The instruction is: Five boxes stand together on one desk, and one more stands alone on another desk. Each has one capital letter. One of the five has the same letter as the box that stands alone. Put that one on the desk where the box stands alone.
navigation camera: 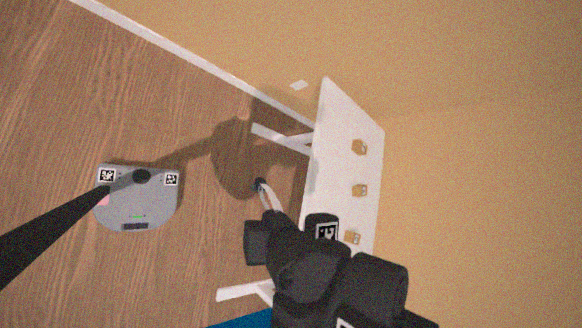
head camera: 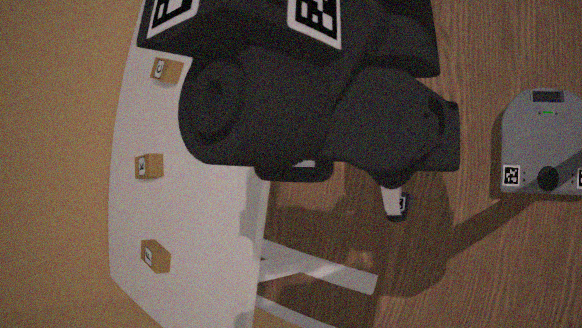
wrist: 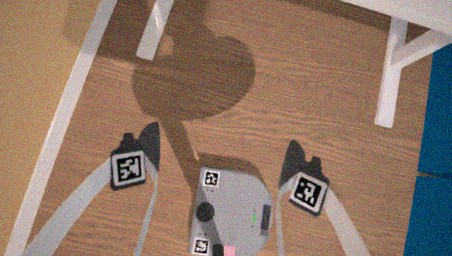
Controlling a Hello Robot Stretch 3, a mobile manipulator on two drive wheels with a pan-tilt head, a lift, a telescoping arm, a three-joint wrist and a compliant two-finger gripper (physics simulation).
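Where they show: gripper, fingertip midpoint: [navigation camera: 256, 209]; robot's base at its link origin: [navigation camera: 141, 175] [head camera: 546, 177].
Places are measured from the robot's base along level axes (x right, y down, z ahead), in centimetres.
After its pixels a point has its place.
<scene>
Three light brown boxes stand apart in a row on the white desk [head camera: 200, 215] {x 75.7, y -72.0, z 11.8 cm} [navigation camera: 332, 170] {x 73.1, y -72.0, z 11.1 cm} [wrist: 425, 11]: the box with C [head camera: 173, 71] {x 88.2, y -74.7, z -23.1 cm} [navigation camera: 351, 237] {x 88.3, y -76.4, z -23.0 cm}, the box with K [head camera: 151, 166] {x 92.8, y -76.2, z 1.5 cm} [navigation camera: 359, 190] {x 93.0, y -76.6, z 1.9 cm} and the box with F [head camera: 159, 256] {x 89.6, y -76.1, z 24.9 cm} [navigation camera: 359, 147] {x 90.0, y -76.9, z 25.2 cm}. The arm and wrist cover part of the desk in the head and navigation views; other boxes do not show. My gripper [wrist: 222, 148] {x 22.3, y -87.3, z -2.1 cm} is open, with nothing between its fingers. It points down beside the desk's long edge, over the floor, away from the boxes. The desk with the lone box does not show.
My grey base [head camera: 542, 135] {x 2.2, y -16.0, z -12.1 cm} [navigation camera: 140, 202] {x 0.8, y -16.0, z -12.2 cm} [wrist: 237, 210] stands on the wooden floor apart from the desk. White desk legs [head camera: 325, 270] {x 87.1, y -2.5, z 39.0 cm} [navigation camera: 245, 290] {x 70.7, y -2.5, z -83.8 cm} [wrist: 387, 95] reach out below the desk. A tan wall [head camera: 60, 165] {x 135.9, y -94.1, z 3.2 cm} [navigation camera: 475, 150] {x 139.3, y -124.9, z 29.3 cm} runs behind it. A blue surface [navigation camera: 245, 320] {x 70.9, y -5.2, z -106.7 cm} [wrist: 435, 215] lies past one leg.
</scene>
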